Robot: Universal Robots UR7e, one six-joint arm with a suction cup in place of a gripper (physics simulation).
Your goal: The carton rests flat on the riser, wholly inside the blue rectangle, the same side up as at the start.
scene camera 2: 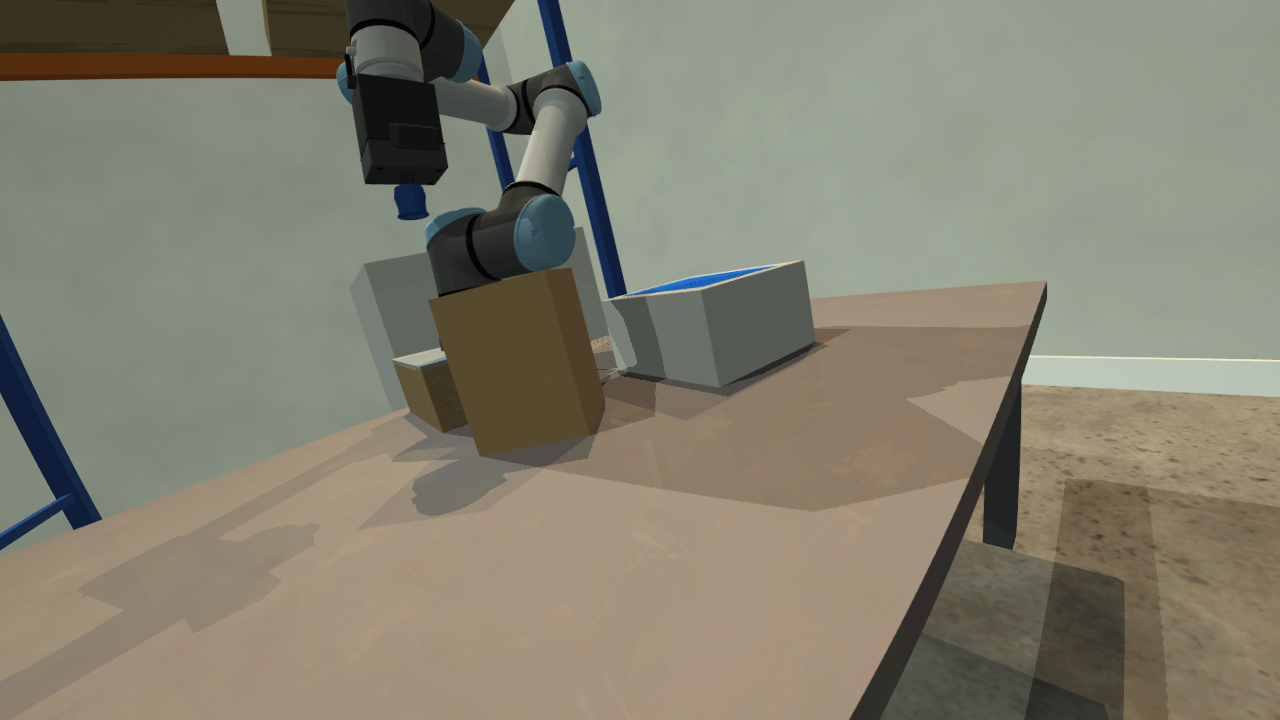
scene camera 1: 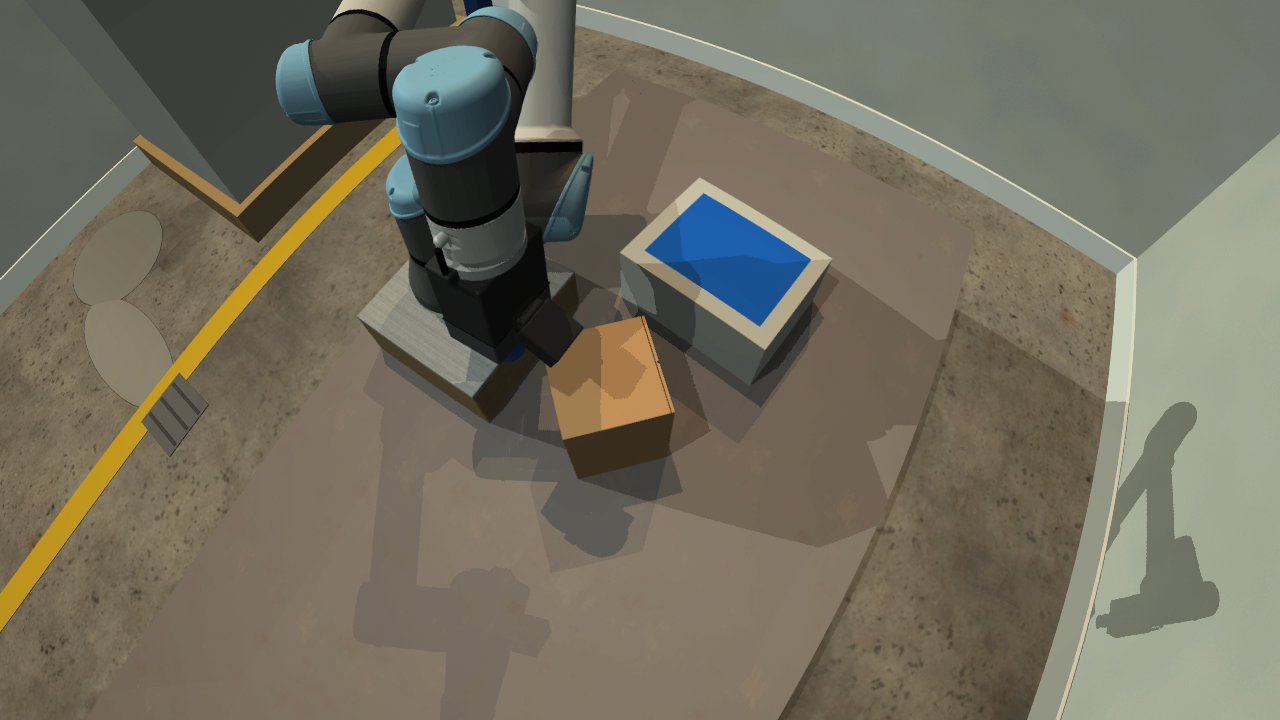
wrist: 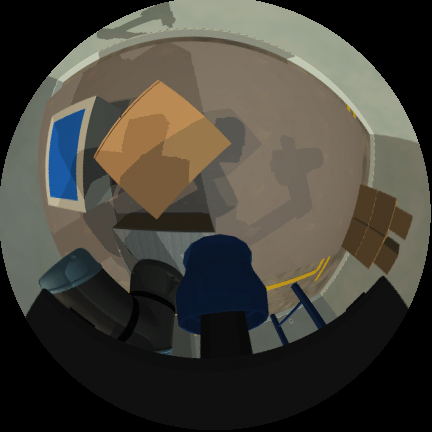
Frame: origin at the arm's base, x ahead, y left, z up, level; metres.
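Where they show: hand at its tool point: (scene camera 2: pixel 413 215) (wrist: pixel 217 263); arm's base at its link origin: (wrist: pixel 158 279).
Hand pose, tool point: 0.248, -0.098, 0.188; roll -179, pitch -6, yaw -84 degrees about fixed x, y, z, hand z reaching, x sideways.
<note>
Things, the pixels of their top centre, and the offset from my tool point, as dx, dy, dz.
- orange-brown carton at its top centre: (scene camera 1: pixel 605 374) (scene camera 2: pixel 506 281) (wrist: pixel 151 144) +0.066, +0.068, -0.103
- pale riser at its top centre: (scene camera 1: pixel 730 254) (scene camera 2: pixel 695 281) (wrist: pixel 60 156) +0.077, +0.347, -0.163
- blue rectangle at its top centre: (scene camera 1: pixel 730 254) (scene camera 2: pixel 695 281) (wrist: pixel 60 156) +0.077, +0.347, -0.163
The orange-brown carton (scene camera 1: pixel 613 376) (scene camera 2: pixel 514 367) (wrist: pixel 160 145) stands on the table beside the riser, turned at an angle to it, with a plain face up and a thin seam line at its riser-side edge. The pale riser (scene camera 1: pixel 698 329) (scene camera 2: pixel 760 331) (wrist: pixel 95 175) carries the blue rectangle (scene camera 1: pixel 729 255) (scene camera 2: pixel 702 281) (wrist: pixel 66 155) on top, with no carton on it. My suction gripper (scene camera 1: pixel 512 352) (scene camera 2: pixel 411 216) (wrist: pixel 218 245) is open; its blue cup hangs apart from the carton, higher and to its left in both scene views. The carton's underside is hidden.
The wood-sided grey plinth (scene camera 1: pixel 411 335) (scene camera 2: pixel 434 394) (wrist: pixel 160 245) under the arm's base is close to the carton. A large grey cabinet (scene camera 1: pixel 170 89) stands at the back left. Stacked cartons (wrist: pixel 372 225) show at the right of the wrist view. A blue rack post (scene camera 2: pixel 590 197) rises behind the arm.
</note>
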